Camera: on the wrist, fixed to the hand. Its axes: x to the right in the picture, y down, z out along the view.
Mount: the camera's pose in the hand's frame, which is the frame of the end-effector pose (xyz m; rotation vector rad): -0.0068 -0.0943 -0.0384 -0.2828 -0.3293 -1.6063
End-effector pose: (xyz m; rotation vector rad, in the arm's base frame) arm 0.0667 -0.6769 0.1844 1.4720 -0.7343 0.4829
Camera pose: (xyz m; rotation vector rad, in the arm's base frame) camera 0.1335 -0.6443 0.1145 1.4151 0.2813 -1.0533
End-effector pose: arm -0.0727 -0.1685 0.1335 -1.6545 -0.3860 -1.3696
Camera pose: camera -0.1665 -0.1475 0.1677 1.3472 1.6356 1.7544
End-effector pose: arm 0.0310 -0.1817 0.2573 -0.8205 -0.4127 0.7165
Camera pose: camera 0.0879 -0.2508 0.3064 -0.3908 -1.2621 -0.7407
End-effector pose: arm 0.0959 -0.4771 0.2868 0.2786 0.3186 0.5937
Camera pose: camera 0.1235 -0.5497 0.2206 -0.1969 0.0605 -0.9841
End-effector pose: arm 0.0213 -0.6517 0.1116 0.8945 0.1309 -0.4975
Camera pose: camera -0.0251 -0.6687 0.0223 0.2423 0.6102 -2.0397
